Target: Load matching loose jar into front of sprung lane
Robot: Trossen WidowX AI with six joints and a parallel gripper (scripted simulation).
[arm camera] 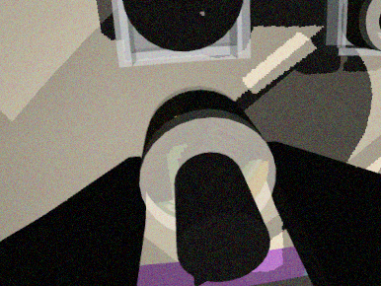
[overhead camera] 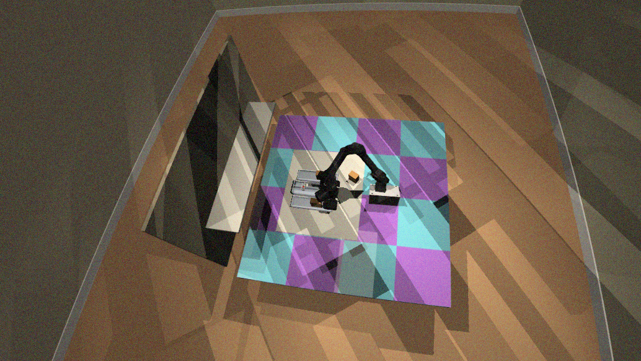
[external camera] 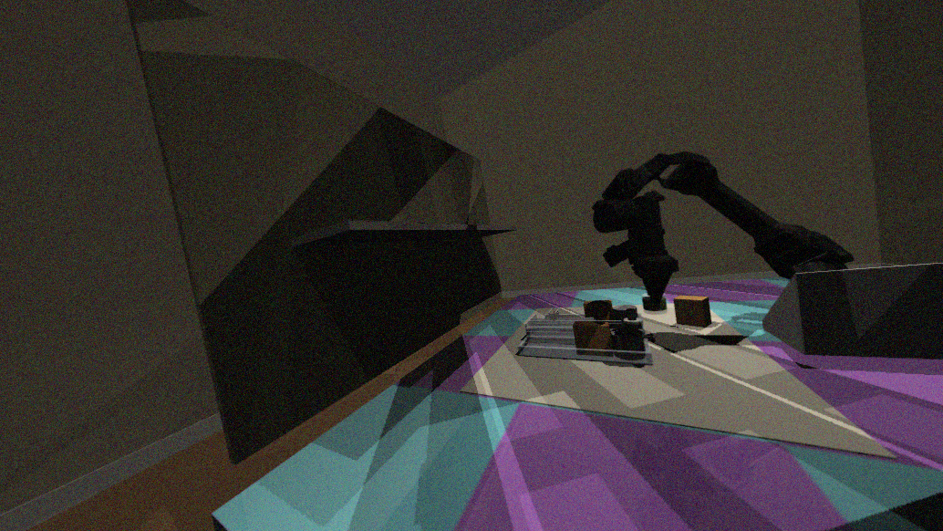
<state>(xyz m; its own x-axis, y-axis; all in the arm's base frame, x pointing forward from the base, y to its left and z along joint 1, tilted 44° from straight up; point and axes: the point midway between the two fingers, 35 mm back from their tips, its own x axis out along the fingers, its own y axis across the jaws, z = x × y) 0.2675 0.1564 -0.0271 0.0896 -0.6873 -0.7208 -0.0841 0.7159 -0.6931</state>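
Right now the brown box is 8 cm behind my gripper tip, 23 cm to the right of it and 9 cm below it. From my gripper tip the other things lie so: lane unit: 20 cm ahead, 9 cm to the right, 10 cm below.
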